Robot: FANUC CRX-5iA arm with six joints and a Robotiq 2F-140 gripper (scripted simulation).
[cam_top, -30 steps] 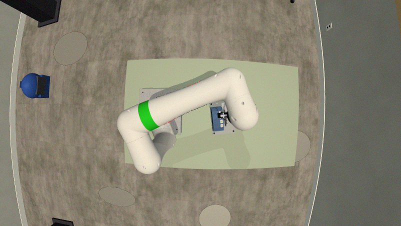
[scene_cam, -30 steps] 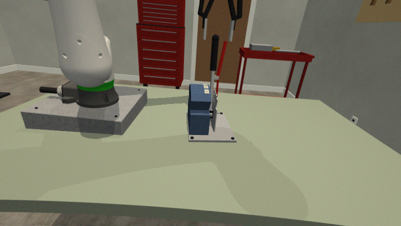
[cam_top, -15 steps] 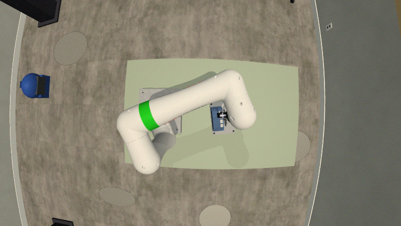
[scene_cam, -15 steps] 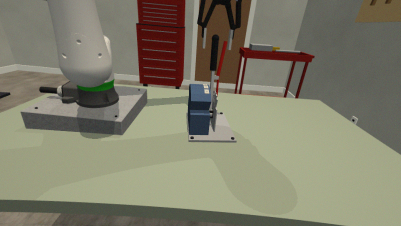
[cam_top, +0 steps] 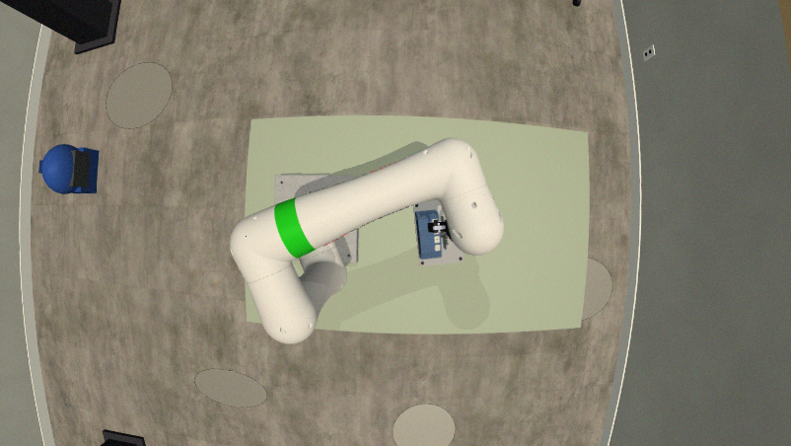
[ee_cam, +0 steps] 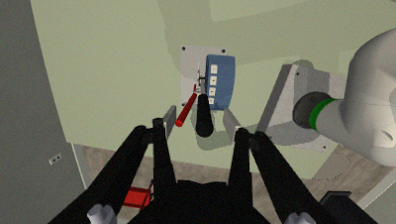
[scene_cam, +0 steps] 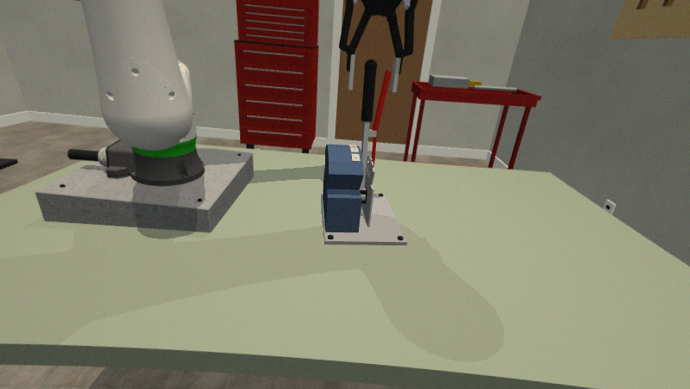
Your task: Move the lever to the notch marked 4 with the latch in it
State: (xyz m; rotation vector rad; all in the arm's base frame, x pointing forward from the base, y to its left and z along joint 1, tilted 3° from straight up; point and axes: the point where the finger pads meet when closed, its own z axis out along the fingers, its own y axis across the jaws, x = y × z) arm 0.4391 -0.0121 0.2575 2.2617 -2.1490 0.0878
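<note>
The red bar is 110 mm below my hand, 20 mm ahead of it and 10 mm to the right of it.
</note>
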